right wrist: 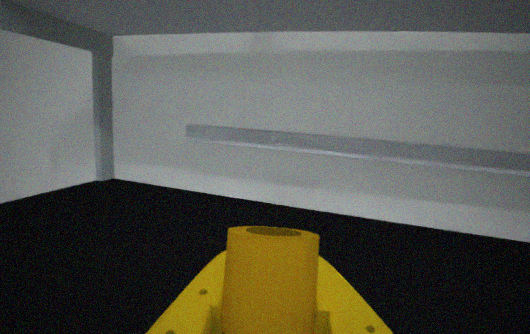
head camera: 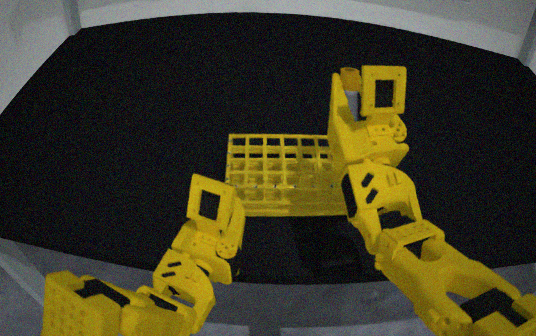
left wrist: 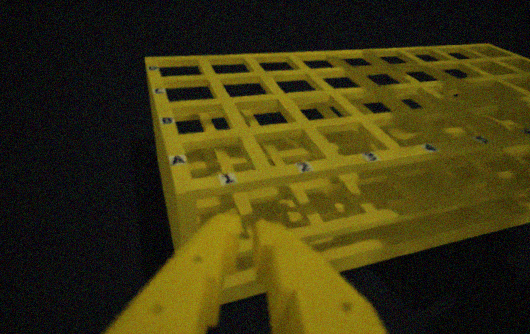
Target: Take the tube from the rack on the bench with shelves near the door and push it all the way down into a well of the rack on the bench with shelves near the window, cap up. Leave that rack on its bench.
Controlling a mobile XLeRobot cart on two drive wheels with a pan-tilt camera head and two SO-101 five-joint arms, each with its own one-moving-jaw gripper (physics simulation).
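Places are measured from the left arm's base along level axes (x ahead, y left, z up), in centimetres.
Pixels of known places: left hand at its tool point: (left wrist: 239, 236); right hand at its tool point: (right wrist: 240, 269) (head camera: 338, 77).
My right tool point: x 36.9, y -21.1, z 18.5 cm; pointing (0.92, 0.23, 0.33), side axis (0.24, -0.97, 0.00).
Ahead of a thing's pixels: the offset from my right tool point to its top centre. "spot": to the spot under its first point. Level surfaces: height alone.
The yellow rack {dx +2.9, dy +1.5, dz -14.1 cm} (head camera: 270, 208) (left wrist: 265, 173) stands upright on the black bench top, with open square wells and labels A to D and numbers along its edges. My left gripper (head camera: 240, 198) (left wrist: 247, 225) is shut and empty, its tips at the rack's front near the corner by A and 1; whether they touch it I cannot tell. My right gripper (head camera: 350, 89) (right wrist: 272, 256) is shut on the tube {dx -2.1, dy -1.3, dz +1.7 cm} (head camera: 353, 101), above and beyond the rack's right end in the head view. The tube's orange cap {spot: dx -1.7, dy -0.8, dz +1.1 cm} (head camera: 350, 78) (right wrist: 272, 285) is up. Its lower end is hidden.
The black bench top {dz -19.8 cm} (head camera: 150, 90) (right wrist: 125, 250) lies around the rack. A pale wall (right wrist: 300, 100), a grey post (right wrist: 103, 120) at the left and the underside of a shelf {dz +24.0 cm} (right wrist: 300, 15) show in the right wrist view. My right forearm passes the rack's right side.
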